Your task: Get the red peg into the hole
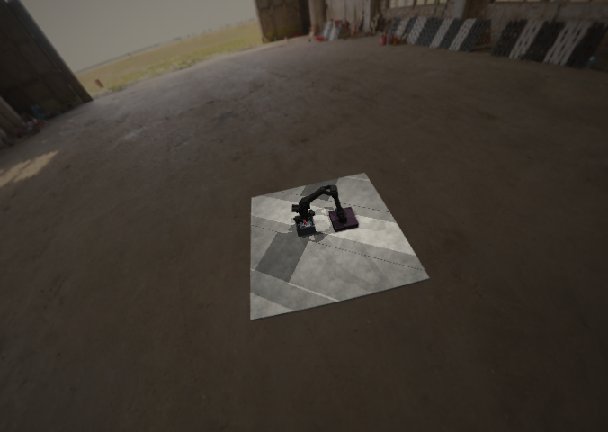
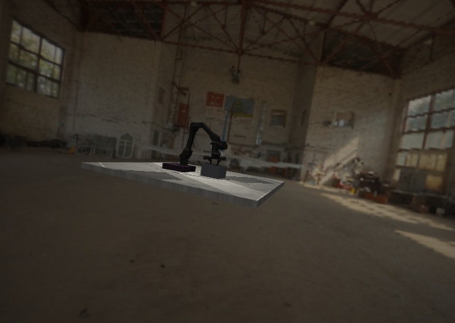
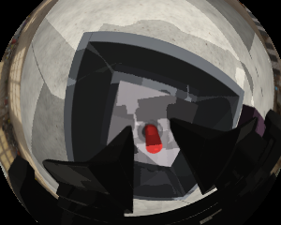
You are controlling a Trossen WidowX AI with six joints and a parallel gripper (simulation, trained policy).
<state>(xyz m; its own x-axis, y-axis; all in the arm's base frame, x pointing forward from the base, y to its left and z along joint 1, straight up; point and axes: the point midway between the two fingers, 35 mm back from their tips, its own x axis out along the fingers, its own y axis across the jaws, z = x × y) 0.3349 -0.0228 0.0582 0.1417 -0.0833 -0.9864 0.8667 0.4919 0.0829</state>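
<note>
Now: the red peg 10 mm behind my gripper tip, 10 mm to the left of it and 20 mm below it. The rest, counted from my gripper tip: box (10 mm to the left, 40 mm below); plate (10 mm to the left, 30 mm below).
</note>
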